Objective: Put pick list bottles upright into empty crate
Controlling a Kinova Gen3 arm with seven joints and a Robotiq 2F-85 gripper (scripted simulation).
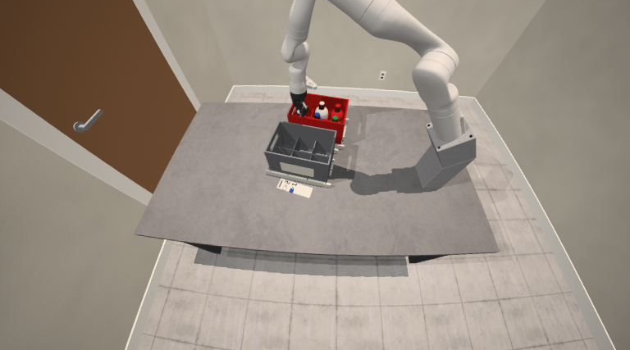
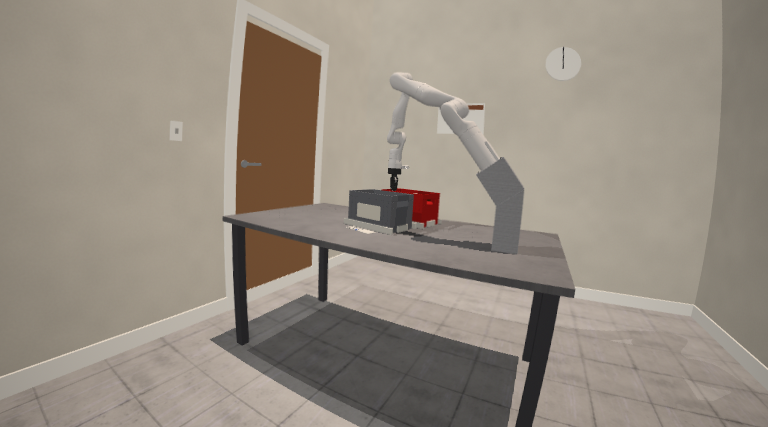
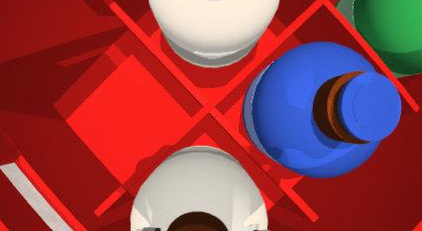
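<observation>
Now: the blue-label bottle 90 mm behind my hand, 70 mm below it and 10 mm to the left of it. Round my hand: red crate (90 mm behind, 70 mm below, 30 mm to the right); then green-label bottle (170 mm behind, 70 mm below, 30 mm to the left); then grey crate (190 mm to the left, 70 mm below, 30 mm behind).
</observation>
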